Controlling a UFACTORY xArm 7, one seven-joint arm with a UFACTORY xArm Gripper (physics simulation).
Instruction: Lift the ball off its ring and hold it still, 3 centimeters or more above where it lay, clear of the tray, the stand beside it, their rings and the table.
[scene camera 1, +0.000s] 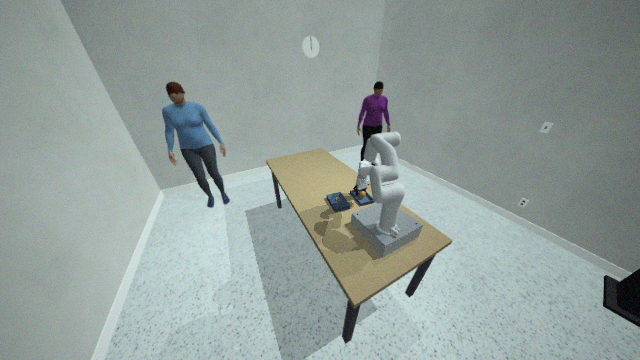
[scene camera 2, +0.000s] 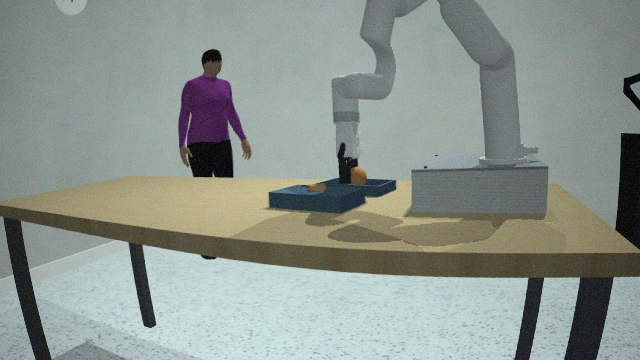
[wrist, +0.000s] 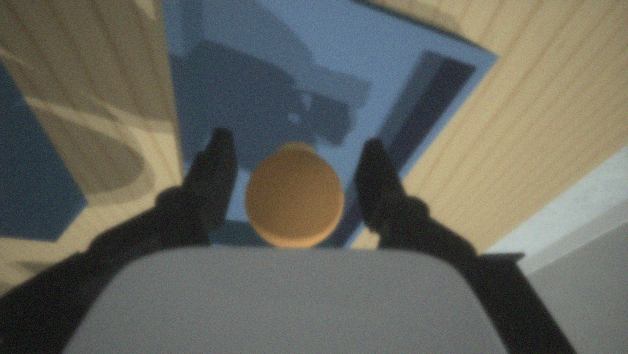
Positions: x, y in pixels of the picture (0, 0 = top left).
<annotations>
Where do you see an orange ball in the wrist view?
294, 198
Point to a blue tray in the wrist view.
At 325, 84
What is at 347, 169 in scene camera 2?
My gripper.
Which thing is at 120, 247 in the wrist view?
My gripper.
</annotations>
